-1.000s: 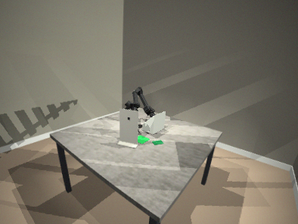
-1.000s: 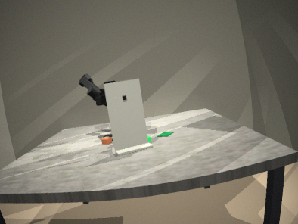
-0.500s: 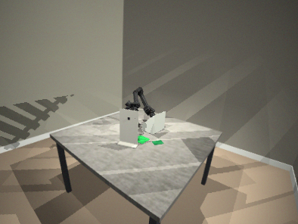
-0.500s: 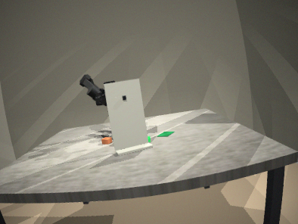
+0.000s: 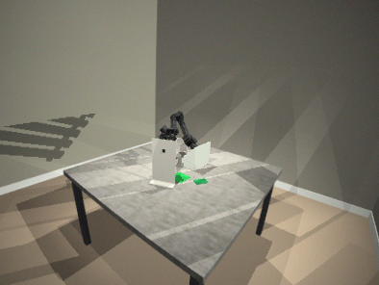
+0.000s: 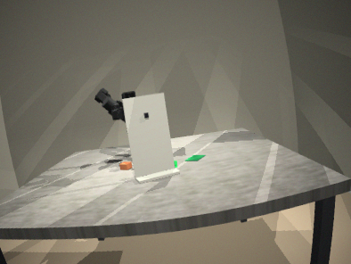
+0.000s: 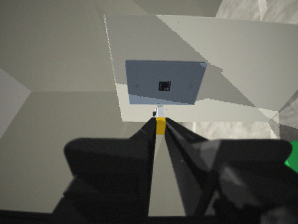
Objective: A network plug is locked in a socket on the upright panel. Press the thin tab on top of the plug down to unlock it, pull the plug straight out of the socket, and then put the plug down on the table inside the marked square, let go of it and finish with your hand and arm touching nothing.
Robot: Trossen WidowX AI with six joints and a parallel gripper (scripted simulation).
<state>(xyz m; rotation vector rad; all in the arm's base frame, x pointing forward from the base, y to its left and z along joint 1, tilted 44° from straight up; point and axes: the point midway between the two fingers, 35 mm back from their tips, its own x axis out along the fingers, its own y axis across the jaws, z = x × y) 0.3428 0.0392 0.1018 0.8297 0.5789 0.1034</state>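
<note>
Now: gripper tip 50 mm past the green marked square, 60 mm to the right of it and 260 mm above it. The rest, counted from my gripper tip: upright white panel (90 mm ahead, 20 mm to the left, 110 mm below); yellow network plug (right at my gripper tip).
</note>
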